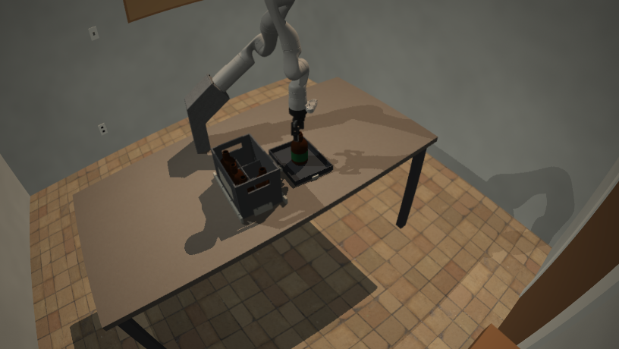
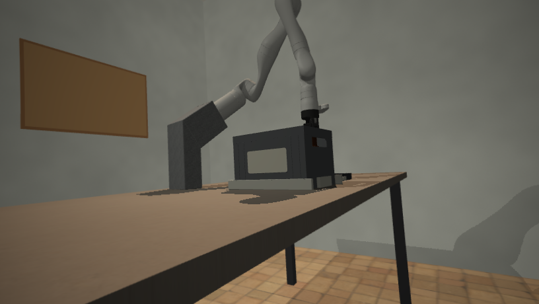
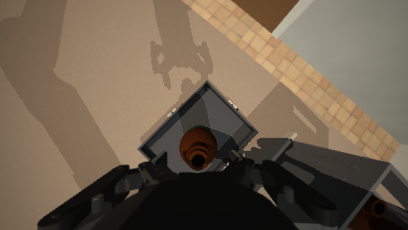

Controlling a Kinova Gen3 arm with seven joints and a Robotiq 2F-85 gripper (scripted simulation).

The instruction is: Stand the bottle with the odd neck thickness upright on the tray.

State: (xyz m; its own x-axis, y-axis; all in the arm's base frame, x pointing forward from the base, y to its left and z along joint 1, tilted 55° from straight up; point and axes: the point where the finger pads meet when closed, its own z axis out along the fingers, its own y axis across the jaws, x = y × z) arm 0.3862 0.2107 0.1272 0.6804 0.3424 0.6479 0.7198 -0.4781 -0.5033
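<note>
The glass bottle is 7 cm below my hand. Round my hand: dark tray: 14 cm below; crate: 27 cm to the right, 7 cm below, 4 cm ahead.
</note>
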